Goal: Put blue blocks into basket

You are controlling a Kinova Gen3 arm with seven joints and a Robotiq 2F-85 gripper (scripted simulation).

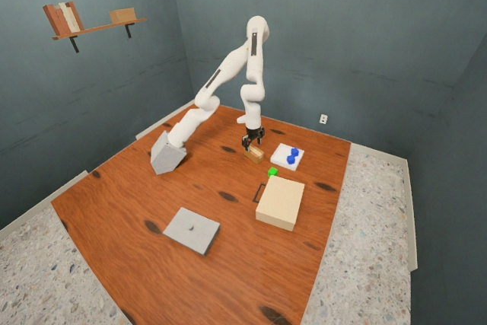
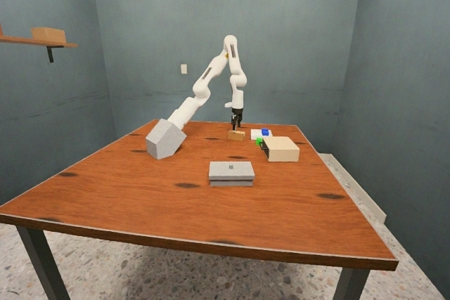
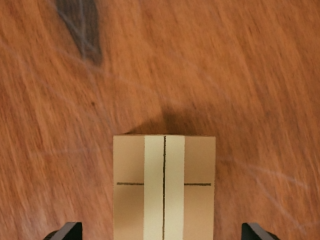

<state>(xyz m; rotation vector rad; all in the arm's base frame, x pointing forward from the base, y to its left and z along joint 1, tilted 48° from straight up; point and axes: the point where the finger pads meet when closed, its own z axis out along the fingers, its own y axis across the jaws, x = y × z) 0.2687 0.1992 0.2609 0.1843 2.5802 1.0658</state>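
The small box is 50 mm below my hand. Also, from my hand: white basket: 140 mm ahead, 130 mm to the left, 70 mm below; then green block: 170 mm ahead, 20 mm to the right, 70 mm below; then red block: 30 mm ahead, 70 mm below.
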